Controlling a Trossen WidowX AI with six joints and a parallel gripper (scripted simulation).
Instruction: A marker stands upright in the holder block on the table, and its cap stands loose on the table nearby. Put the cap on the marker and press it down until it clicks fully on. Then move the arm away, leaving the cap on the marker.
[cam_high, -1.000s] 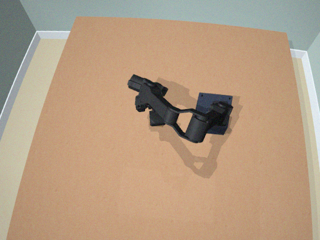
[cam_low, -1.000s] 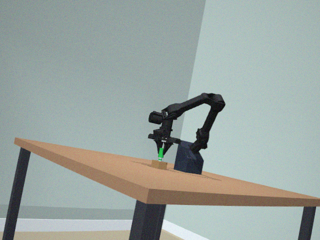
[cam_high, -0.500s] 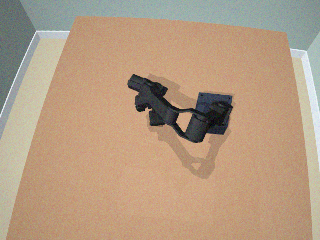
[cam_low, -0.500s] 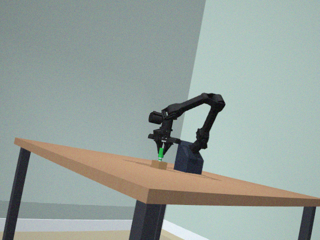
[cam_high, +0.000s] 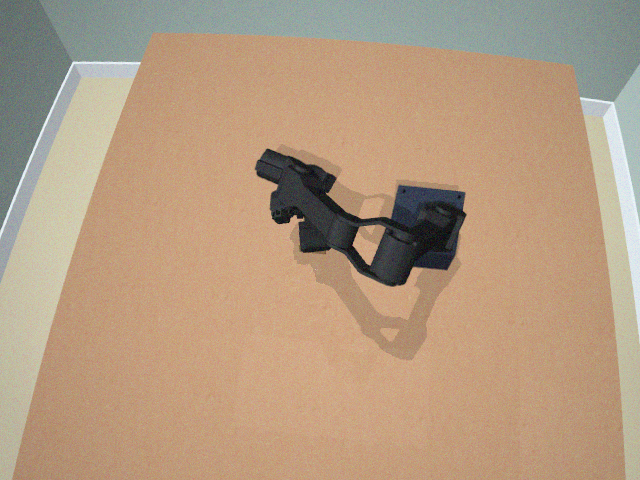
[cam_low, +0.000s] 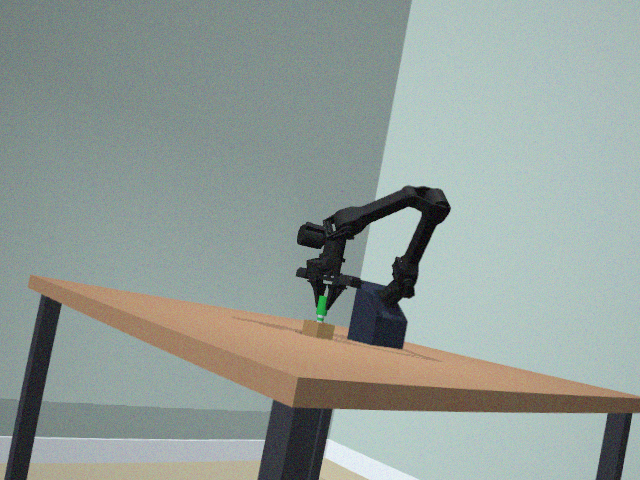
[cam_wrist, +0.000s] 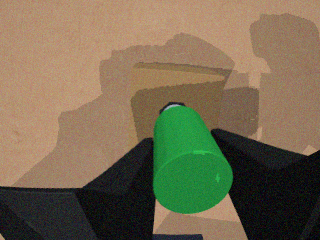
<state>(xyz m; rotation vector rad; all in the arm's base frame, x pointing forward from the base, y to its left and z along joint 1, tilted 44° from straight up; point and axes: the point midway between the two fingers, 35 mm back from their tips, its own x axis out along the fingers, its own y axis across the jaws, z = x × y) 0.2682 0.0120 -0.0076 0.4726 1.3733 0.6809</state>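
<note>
My gripper tip is 10 mm below the green cap. From my gripper tip the other things lie so: holder block (60 mm below).
</note>
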